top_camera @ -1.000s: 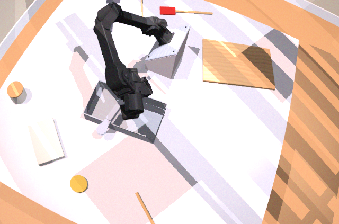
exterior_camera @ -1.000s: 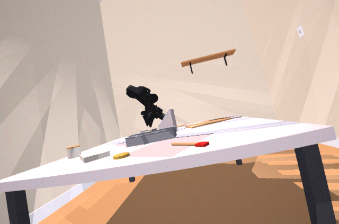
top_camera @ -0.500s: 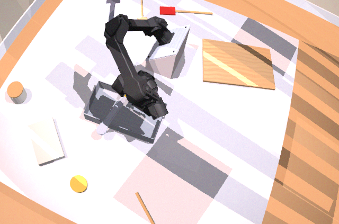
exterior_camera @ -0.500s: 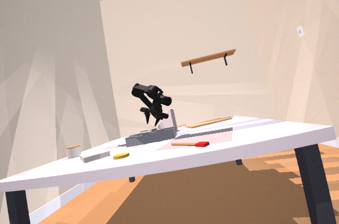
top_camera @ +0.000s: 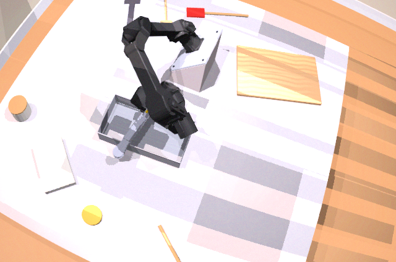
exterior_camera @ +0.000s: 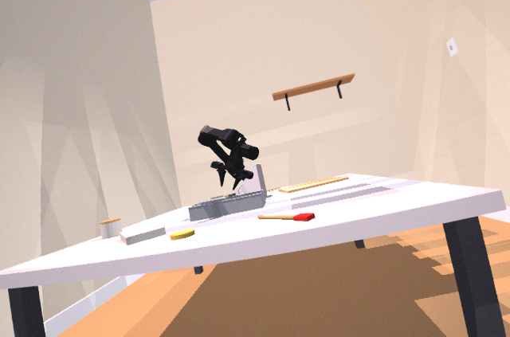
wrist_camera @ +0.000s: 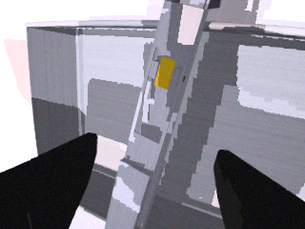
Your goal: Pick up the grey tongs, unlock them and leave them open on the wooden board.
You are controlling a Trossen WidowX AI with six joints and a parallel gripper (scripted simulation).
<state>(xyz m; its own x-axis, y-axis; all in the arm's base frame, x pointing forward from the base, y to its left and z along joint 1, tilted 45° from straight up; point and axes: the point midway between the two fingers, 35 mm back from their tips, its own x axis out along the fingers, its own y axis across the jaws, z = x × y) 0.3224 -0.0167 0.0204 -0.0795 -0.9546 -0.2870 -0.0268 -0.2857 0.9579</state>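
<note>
My gripper tip is 3 cm past the yellow lock piece, 2 cm to the left of it and 3 cm above it. The rest, counted from my gripper tip: lidded jar: 15 cm ahead, 49 cm to the right, 7 cm below; white slab: 28 cm ahead, 25 cm to the right, 9 cm below; roasting tin: 2 cm ahead, 7 cm below.
</note>
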